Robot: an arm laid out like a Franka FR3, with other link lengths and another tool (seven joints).
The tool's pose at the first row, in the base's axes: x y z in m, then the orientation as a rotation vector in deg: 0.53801, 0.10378, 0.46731, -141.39, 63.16, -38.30
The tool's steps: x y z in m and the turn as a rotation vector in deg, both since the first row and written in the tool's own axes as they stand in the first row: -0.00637, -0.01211, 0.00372, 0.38, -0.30, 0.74; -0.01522, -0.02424, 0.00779, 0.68, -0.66, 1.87; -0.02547, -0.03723, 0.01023, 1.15, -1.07, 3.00; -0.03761, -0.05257, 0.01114, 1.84, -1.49, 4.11; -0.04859, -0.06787, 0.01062, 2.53, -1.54, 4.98
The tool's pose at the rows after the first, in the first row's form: 0.54355, 0.11678, 0.46848, -140.57, 63.68, -37.84; 0.54784, 0.13173, 0.46870, -139.53, 64.67, -37.16; 0.55093, 0.14809, 0.47030, -138.35, 65.52, -36.47; 0.55347, 0.16719, 0.47381, -137.00, 66.20, -35.87; 0.55588, 0.18520, 0.47879, -135.79, 66.74, -35.82
